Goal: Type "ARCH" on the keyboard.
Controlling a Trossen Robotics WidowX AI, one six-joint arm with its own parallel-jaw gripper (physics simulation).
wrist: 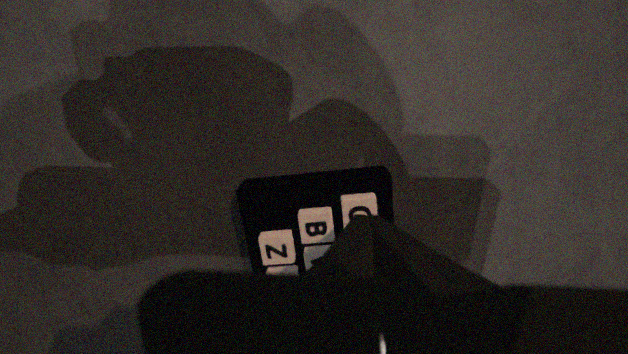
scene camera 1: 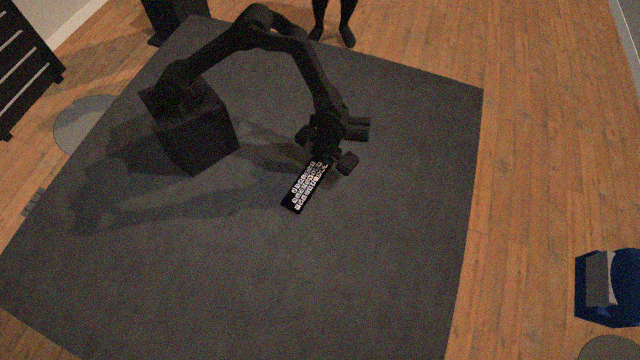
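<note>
The black keyboard with white letter keys lies on the dark mat. In the wrist view its far end shows, with the C key at the right, the B key in the middle and the Z key at the left. My gripper is shut and empty. Its tip overlaps the lower part of the C key in the wrist view; whether it touches the key cannot be told. The fingers and gripper body hide most other keys there. In the scene view the arm covers the keyboard's upper end.
The dark mat lies on a wooden floor. The arm's black base block stands left of the keyboard. A person's legs show beyond the mat's back edge. A blue object is at the far right.
</note>
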